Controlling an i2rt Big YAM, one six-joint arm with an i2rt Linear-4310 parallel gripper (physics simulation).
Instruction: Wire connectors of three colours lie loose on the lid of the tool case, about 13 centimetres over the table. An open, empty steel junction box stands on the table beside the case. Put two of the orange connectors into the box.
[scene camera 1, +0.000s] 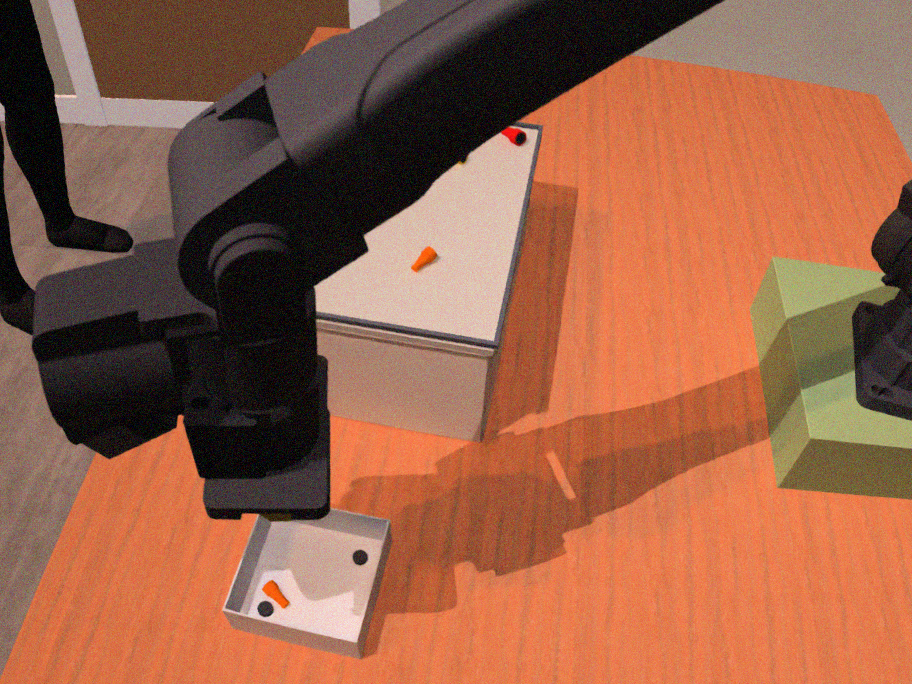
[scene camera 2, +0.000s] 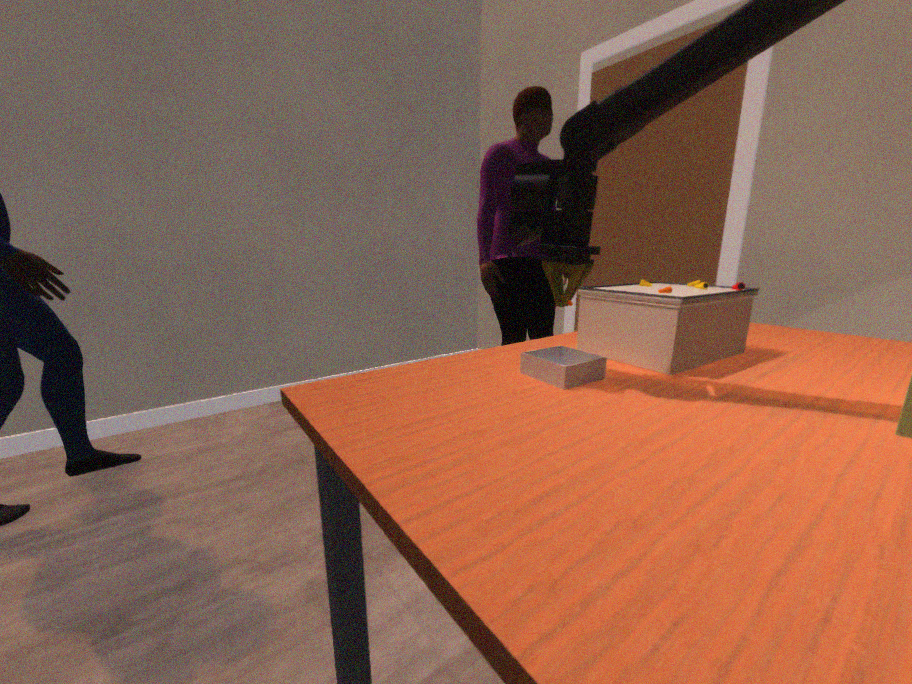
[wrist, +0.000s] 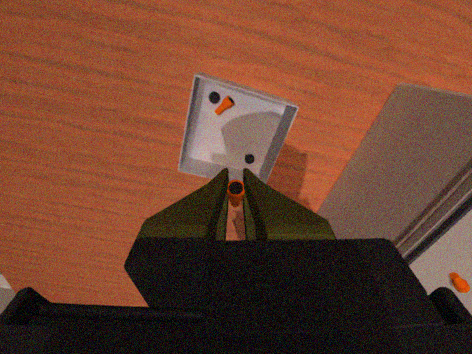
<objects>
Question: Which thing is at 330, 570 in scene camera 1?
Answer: A steel junction box.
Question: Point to my gripper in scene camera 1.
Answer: At 280, 510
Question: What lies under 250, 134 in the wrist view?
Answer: A steel junction box.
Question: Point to my gripper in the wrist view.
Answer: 235, 176
</objects>
